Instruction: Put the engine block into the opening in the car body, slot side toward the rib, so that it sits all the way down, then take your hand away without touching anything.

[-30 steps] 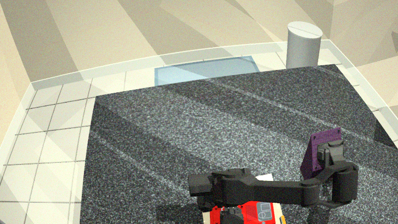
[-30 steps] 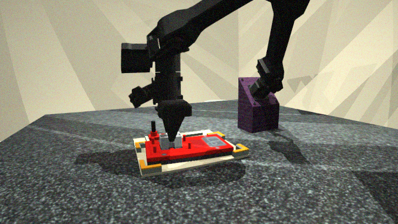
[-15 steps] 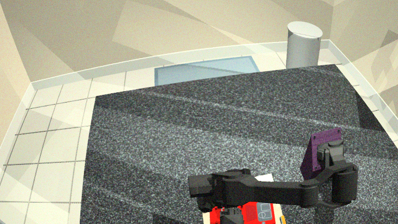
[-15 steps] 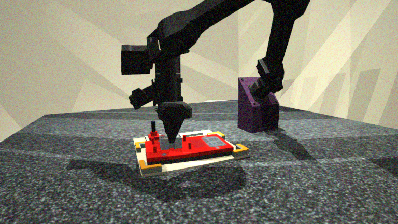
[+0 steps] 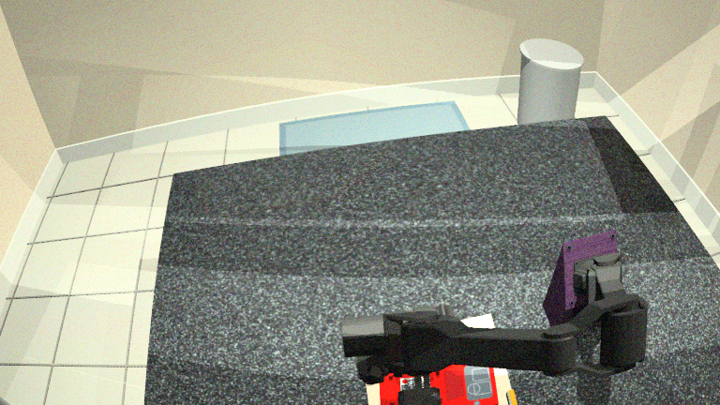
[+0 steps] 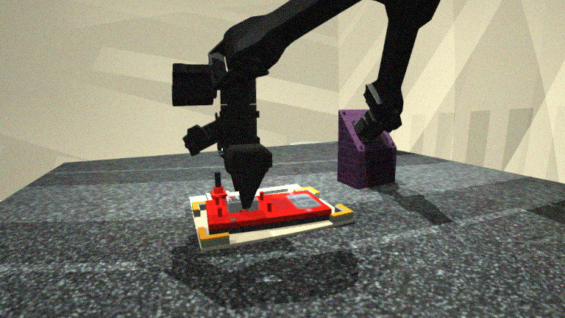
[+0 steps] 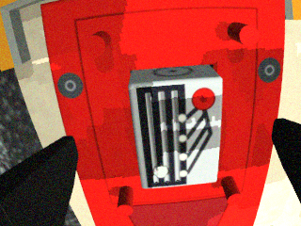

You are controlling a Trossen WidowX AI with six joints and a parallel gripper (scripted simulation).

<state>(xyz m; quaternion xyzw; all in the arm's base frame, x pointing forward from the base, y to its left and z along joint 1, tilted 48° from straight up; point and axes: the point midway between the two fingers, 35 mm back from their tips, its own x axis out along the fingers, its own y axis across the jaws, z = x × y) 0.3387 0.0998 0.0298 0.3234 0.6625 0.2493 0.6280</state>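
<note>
The engine block is 2 cm below my gripper tip. Also, from my gripper tip: cream base plate 4 cm behind, 2 cm to the right, 3 cm below; then black peg 2 cm ahead, 12 cm to the right, 1 cm below.
</note>
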